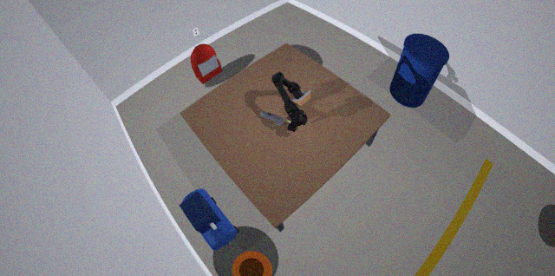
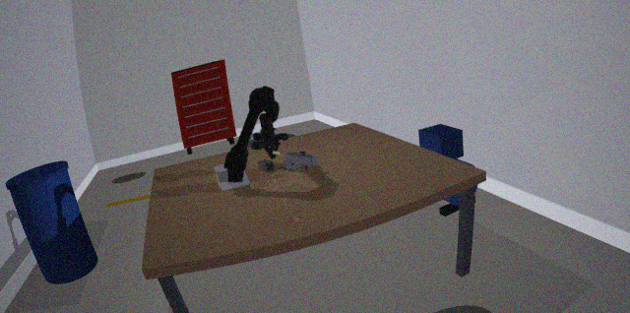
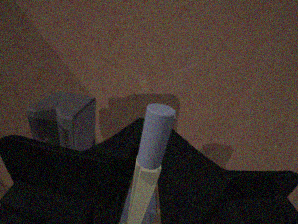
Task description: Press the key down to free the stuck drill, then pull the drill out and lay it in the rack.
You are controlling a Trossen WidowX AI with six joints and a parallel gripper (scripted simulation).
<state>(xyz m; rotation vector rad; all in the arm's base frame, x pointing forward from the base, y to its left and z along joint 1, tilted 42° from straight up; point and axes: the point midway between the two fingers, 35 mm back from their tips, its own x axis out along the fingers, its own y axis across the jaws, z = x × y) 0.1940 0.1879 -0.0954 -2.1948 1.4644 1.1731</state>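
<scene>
The dark-grey block is 5 cm behind my gripper tip, 6 cm to the right of it and 1 cm below it. Round my gripper tip: key (11 cm ahead, 19 cm to the right, 2 cm above); light-grey block (10 cm ahead, 17 cm to the right, 1 cm above).
</scene>
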